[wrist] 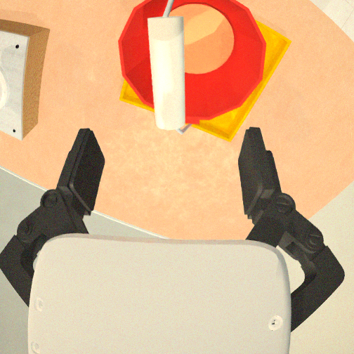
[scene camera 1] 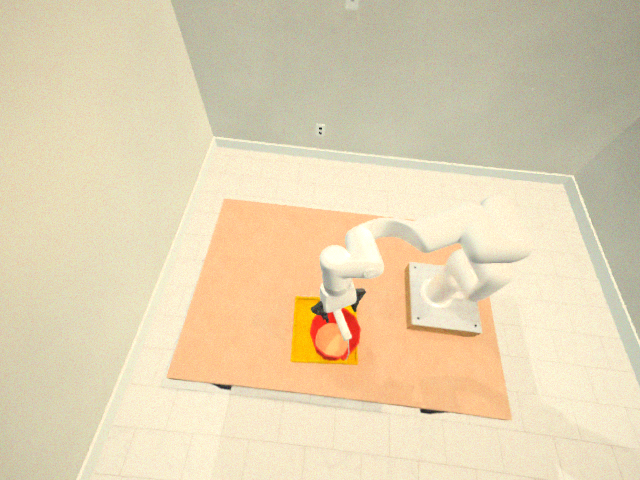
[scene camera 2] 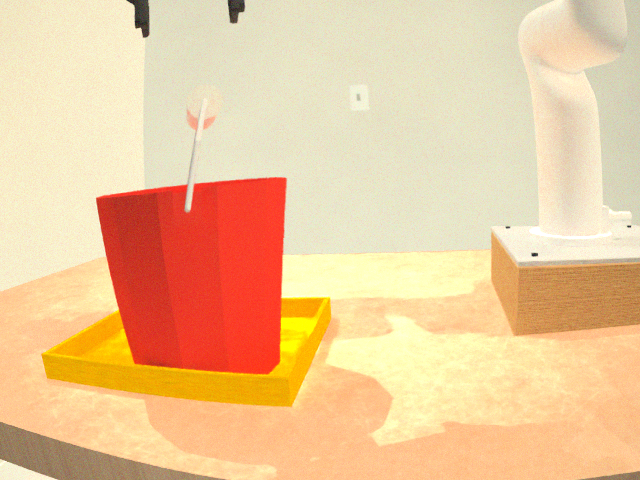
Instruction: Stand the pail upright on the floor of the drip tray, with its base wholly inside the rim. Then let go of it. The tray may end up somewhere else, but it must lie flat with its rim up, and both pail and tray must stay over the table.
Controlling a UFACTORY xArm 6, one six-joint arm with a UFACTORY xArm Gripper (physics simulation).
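Seen in the pictures: gripper, fingertip midpoint: (scene camera 1: 339, 313) (scene camera 2: 189, 23); arm's base, origin of the base link: (scene camera 1: 435, 293) (scene camera 2: 570, 238).
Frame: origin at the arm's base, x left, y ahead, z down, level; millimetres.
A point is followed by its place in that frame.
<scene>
The red pail (scene camera 1: 354, 329) {x 175, y 340, z -40 mm} (scene camera 2: 196, 284) {x 271, y 382, z -18 mm} (wrist: 215, 95) stands base down in the yellow drip tray (scene camera 1: 301, 330) {x 160, y 536, z 75 mm} (scene camera 2: 170, 384) {x 278, y 417, z 67 mm} (wrist: 240, 117). In scene camera 2 its rim slopes slightly. The base looks inside the tray rim, close to the near wall, which hides its lowest edge; flat contact with the floor cannot be confirmed. The tray lies flat, rim up. The pail's white handle grip (scene camera 1: 342, 325) {x 200, y 399, z -174 mm} (scene camera 2: 204, 111) {x 251, y 374, z -150 mm} (wrist: 167, 75) is raised above the pail on its thin wire. My gripper (scene camera 1: 340, 314) {x 186, y 416, z -253 mm} (scene camera 2: 189, 28) {x 186, y 416, z -253 mm} (wrist: 168, 142) is wide open and empty, above and apart from the grip.
The tan table (scene camera 1: 248, 268) {x -99, y 788, z 80 mm} (scene camera 2: 439, 382) {x 235, y 198, z 80 mm} (wrist: 150, 165) carries both things, with its front edge beyond the tray in scene camera 1's lower part. The robot's base block (scene camera 1: 413, 322) {x 124, y 104, z -1 mm} (scene camera 2: 573, 299) {x 135, y 41, z 44 mm} (wrist: 37, 80) stands to the right of the tray in both scene views.
</scene>
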